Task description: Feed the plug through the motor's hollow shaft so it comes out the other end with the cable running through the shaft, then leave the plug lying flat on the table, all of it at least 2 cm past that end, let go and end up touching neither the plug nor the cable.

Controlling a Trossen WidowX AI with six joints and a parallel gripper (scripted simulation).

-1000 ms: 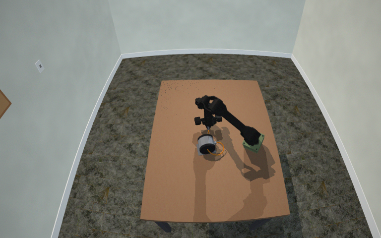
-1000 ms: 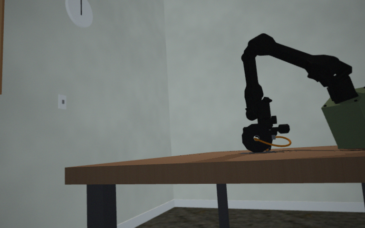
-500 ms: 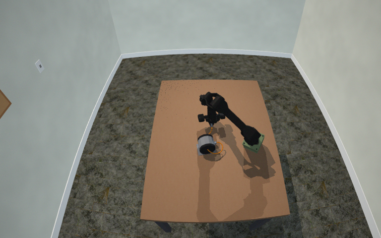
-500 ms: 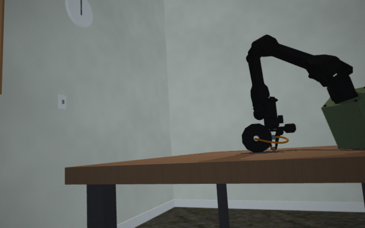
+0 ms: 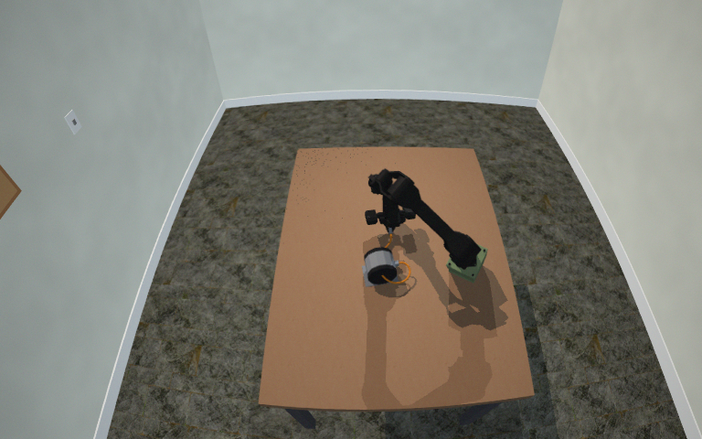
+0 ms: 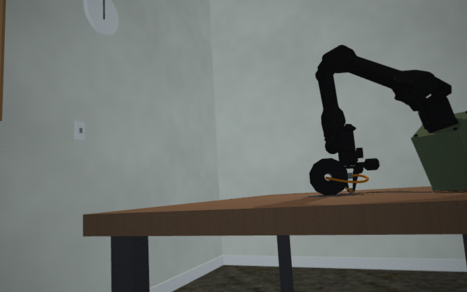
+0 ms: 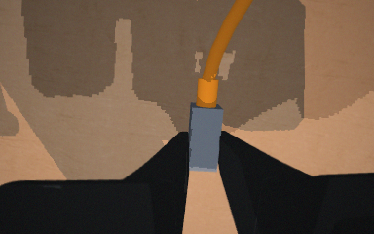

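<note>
Right now the plug is 30 mm below my hand and 10 mm to the left of it. From my hand the other things lie so: orange cable 30 mm to the left, 30 mm below, 10 mm behind; grey stub 190 mm to the left, 40 mm behind, 10 mm above.
</note>
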